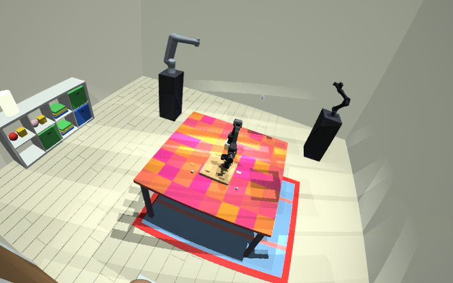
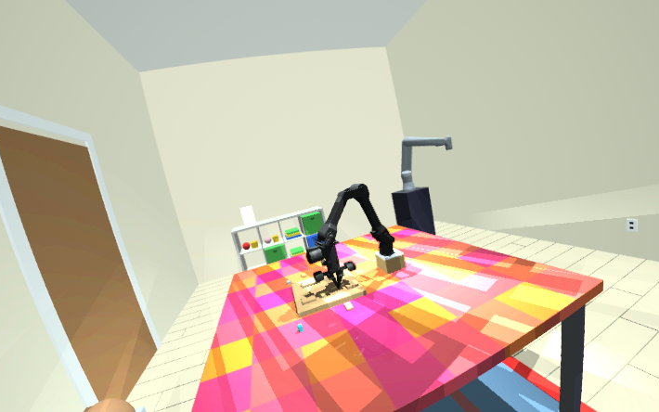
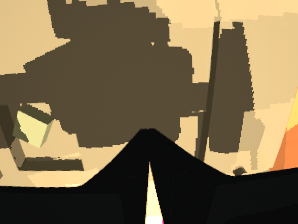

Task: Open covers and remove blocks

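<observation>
My gripper tip is now 40 mm short of the tan wooden puzzle board, 80 mm to the left of it and 10 mm above it. The rest, counted from my gripper tip: cyan block: 210 mm ahead, 150 mm to the left, 10 mm below.
</observation>
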